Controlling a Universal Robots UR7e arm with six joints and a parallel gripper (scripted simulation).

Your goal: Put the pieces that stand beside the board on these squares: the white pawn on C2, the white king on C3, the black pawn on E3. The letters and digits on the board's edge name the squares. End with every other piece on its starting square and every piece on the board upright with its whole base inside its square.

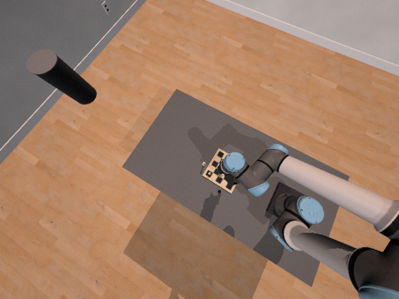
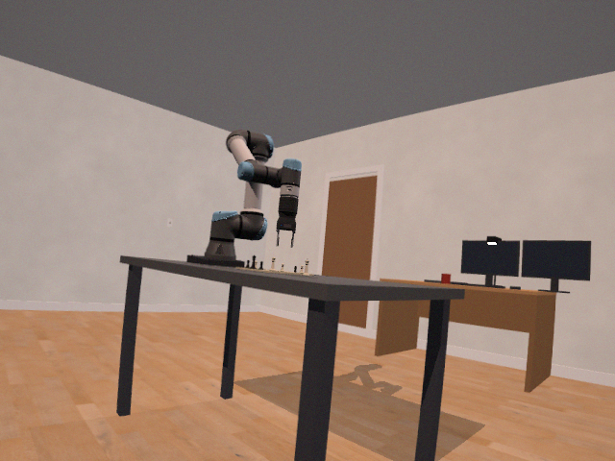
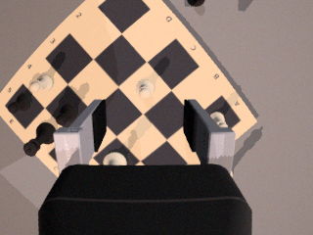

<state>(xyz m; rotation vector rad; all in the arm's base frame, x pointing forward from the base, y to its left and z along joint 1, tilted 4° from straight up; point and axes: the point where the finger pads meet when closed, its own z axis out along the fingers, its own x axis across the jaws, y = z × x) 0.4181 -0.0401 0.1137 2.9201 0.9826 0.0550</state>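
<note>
The white piece lies 14 cm ahead of my hand, 9 cm below it and 3 cm to the right of it. Also, from my hand: chessboard: 12 cm below, 4 cm to the right, 1 cm behind; then large black piece: 10 cm to the right, 9 cm below, 6 cm behind.
</note>
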